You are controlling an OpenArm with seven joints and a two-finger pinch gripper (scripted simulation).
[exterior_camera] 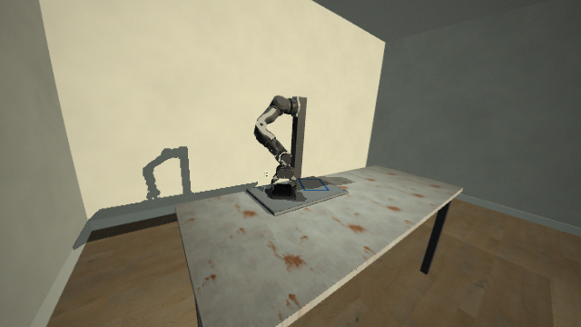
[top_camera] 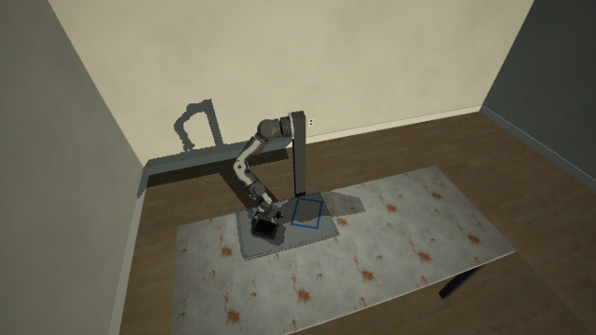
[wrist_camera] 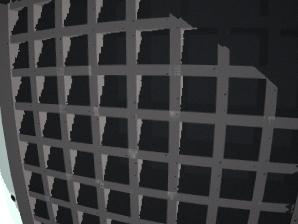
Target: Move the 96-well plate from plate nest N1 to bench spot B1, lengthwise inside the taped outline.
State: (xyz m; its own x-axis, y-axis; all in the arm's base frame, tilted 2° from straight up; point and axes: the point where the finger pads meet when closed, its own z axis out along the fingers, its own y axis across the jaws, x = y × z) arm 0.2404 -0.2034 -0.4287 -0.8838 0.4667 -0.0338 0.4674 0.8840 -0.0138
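The dark 96-well plate lies right at my hand. Also, from my hand: dark plate nest 10 mm below; small white label 40 mm behind, 80 mm to the left, 10 mm below.
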